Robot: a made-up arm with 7 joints.
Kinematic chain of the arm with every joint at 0, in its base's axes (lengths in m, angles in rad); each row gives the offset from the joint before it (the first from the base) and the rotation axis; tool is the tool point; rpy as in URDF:
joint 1: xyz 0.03 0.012 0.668 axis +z
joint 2: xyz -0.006 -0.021 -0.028 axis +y
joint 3: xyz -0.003 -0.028 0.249 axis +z
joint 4: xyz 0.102 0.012 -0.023 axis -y
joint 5: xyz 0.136 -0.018 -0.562 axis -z
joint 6: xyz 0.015 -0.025 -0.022 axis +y
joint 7: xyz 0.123 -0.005 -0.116 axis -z
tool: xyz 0.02 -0.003 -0.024 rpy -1.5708 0 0
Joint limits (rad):
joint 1: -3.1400..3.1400
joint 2: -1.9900..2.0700
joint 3: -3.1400..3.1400
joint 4: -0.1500..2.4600
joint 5: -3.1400..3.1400
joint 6: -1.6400..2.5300
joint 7: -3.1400..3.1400
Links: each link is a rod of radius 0.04 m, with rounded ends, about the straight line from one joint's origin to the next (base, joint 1, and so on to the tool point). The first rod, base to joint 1, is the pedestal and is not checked.
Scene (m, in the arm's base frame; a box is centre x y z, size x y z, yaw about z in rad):
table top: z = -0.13
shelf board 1: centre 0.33 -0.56 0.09 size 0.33 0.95 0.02 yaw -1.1
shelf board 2: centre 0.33 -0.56 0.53 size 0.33 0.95 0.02 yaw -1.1
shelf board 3: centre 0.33 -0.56 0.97 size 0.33 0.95 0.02 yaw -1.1
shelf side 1: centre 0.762 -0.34 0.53 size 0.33 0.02 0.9 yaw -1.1
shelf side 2: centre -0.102 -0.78 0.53 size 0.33 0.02 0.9 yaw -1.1
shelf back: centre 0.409 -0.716 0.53 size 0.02 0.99 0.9 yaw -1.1
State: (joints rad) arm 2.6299 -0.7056 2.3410 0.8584 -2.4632 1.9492 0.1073
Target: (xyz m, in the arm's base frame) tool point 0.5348 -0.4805 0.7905
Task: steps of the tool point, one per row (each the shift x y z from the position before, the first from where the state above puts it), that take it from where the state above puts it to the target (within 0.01 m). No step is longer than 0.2 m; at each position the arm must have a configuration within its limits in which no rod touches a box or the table.
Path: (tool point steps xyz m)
1: -0.0946 0.1273 -0.0376
2: -0.0998 0.1451 0.0104
3: -0.0848 0.1505 0.0590
4: -0.0533 0.1431 0.0947
5: 0.1186 -0.0207 -0.1047
6: 0.1563 -0.0169 -0.0403
7: 0.1606 -0.0123 0.0367
8: 0.1288 -0.0059 0.1092
9: 0.0661 0.0028 0.1600
10: -0.0141 0.0142 0.1768
11: 0.0495 -0.0608 0.0310
12: 0.0476 -0.0868 0.0064
13: 0.0371 -0.0945 -0.0128
14: 0.0307 -0.0818 -0.0246

